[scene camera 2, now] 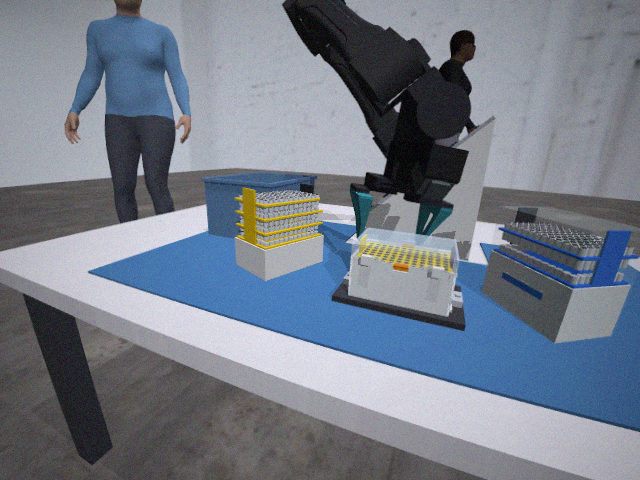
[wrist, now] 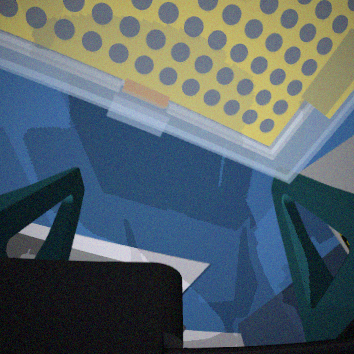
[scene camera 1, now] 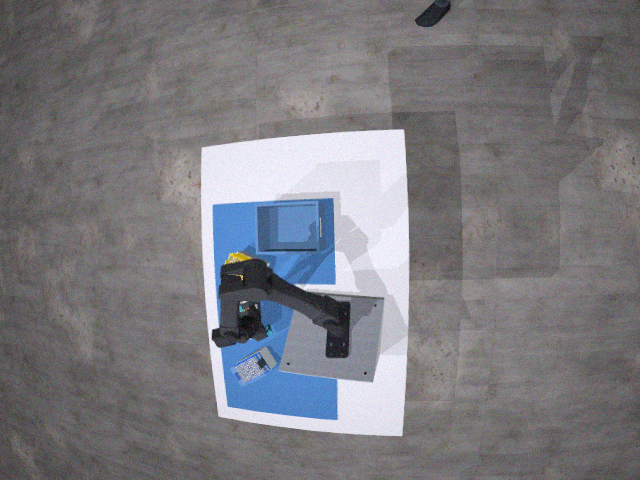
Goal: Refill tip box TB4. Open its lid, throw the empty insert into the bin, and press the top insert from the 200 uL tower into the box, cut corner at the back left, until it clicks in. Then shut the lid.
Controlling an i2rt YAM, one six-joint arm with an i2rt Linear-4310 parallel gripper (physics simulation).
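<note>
The tip box (scene camera 2: 400, 291) stands in a black holder, its clear lid (scene camera 2: 431, 241) down. Inside lies a yellow insert (scene camera 2: 392, 253) (wrist: 165, 40) with empty holes. An orange tab (wrist: 146, 93) shows on the box side nearest the fingers in the wrist view. My gripper (scene camera 2: 392, 232) (wrist: 177, 177) is open and empty, fingers pointing down, beyond the far long side of the box in scene camera 2. The yellow tower (scene camera 2: 286, 219) (scene camera 1: 236, 258) holds several racks of tips on a white block; my arm partly hides it in scene camera 1. The open blue bin (scene camera 2: 221, 209) (scene camera 1: 261, 229) stands behind it.
A blue-marked tower (scene camera 2: 553, 253) (scene camera 1: 251, 367) stands on the other side of the box. The grey base plate (scene camera 1: 310, 356) carries the arm. The black holder (scene camera 2: 400, 311) rests on the blue mat (scene camera 2: 289, 310). Two people stand beyond the table.
</note>
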